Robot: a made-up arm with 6 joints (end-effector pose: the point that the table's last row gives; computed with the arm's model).
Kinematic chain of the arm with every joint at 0, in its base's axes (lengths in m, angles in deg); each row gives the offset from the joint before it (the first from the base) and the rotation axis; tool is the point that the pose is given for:
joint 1: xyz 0 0 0.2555 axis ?
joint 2: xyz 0 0 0 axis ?
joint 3: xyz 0 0 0.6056 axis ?
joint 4: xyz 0 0 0 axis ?
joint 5: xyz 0.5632 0 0 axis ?
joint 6: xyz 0 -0.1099 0 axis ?
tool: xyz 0 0 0
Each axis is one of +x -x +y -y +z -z.
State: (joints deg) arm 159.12 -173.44 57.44 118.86 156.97 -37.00
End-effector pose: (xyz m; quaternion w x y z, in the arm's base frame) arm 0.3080 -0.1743 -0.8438 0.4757 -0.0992 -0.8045 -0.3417
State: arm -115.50 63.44 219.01 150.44 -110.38 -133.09
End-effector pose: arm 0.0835 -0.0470 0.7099 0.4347 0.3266 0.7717 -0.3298
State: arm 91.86 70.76 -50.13 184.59 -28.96 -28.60
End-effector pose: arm -0.1184 0.2714 -0.0237 0.3947 0.5705 0.3881 -0.6068
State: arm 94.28 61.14 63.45 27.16 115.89 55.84
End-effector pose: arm 0.0161 1.0954 0.6206 0.4181 0.3714 -0.8185 0.1316
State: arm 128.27 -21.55 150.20 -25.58 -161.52 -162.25
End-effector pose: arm 0.5566 -0.5455 0.9465 0.0738 0.3707 0.8498 0.3672
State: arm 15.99 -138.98 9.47 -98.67 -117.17 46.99
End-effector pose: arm -0.7934 -0.2101 0.1859 0.3051 -0.6626 -0.4798 0.4875
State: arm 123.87 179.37 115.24 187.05 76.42 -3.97
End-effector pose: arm -0.2245 0.1387 -0.8627 0.8516 0.1939 0.2805 -0.3980
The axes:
joint 1: +z
joint 2: +y
joint 3: -y
joint 4: -x
joint 5: -y
joint 6: -x

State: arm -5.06 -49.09 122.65 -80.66 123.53 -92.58
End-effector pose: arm -0.9971 0.0704 0.8403 0.8500 0.0612 0.0883 -0.5157
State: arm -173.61 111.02 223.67 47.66 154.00 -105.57
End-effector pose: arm -0.2800 0.0431 0.5268 0.6109 -0.3290 0.7112 0.1128
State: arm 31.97 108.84 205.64 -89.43 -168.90 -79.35
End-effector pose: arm 0.5228 0.3250 0.6322 0.6830 -0.1808 0.6256 0.3309
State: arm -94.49 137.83 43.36 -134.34 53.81 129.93
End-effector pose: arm 0.0543 -0.2894 -0.7487 0.0737 0.4803 0.7478 -0.4524
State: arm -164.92 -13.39 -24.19 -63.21 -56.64 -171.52
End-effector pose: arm -0.3939 -0.0548 0.6427 0.5088 -0.3338 0.7044 -0.3654
